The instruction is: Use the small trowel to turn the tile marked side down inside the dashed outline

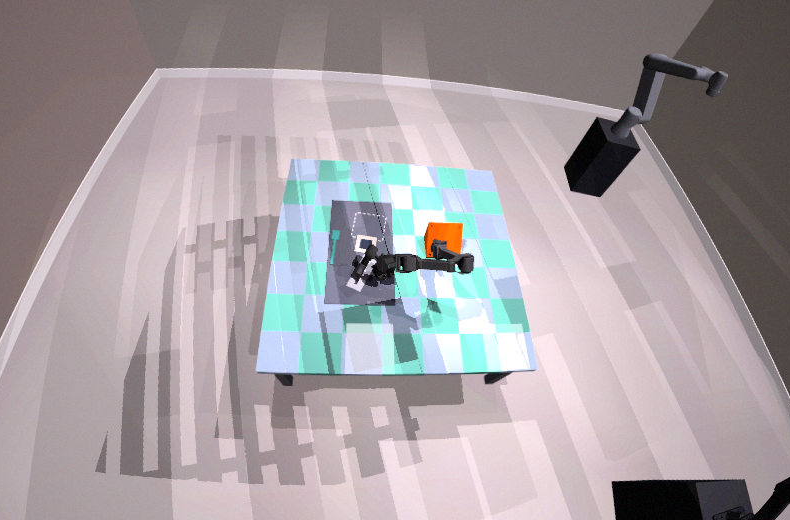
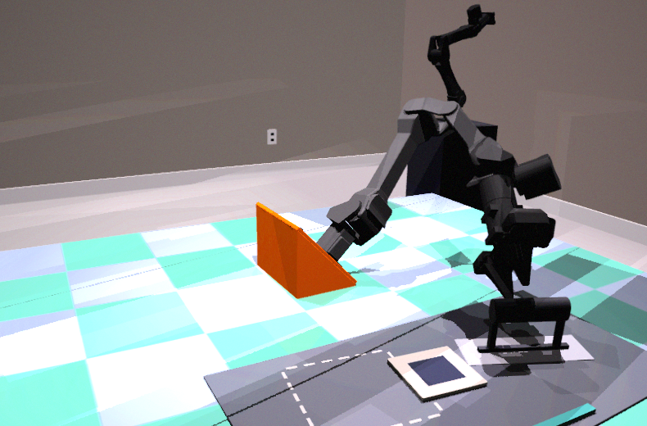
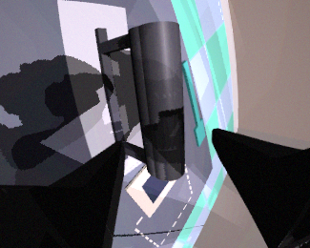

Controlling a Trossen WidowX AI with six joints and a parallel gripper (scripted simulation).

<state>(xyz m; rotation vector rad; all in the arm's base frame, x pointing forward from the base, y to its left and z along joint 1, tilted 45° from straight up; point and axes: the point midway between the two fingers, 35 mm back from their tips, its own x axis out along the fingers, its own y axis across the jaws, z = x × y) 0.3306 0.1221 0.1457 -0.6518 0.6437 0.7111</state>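
Now: the grey mat 130 mm to the right of my gripper tip, 110 mm below it and 50 mm ahead of it. Also, from my gripper tip: tile 160 mm to the right, 90 mm below, 30 mm ahead; then cyan trowel 190 mm ahead, 140 mm to the right, 90 mm below.
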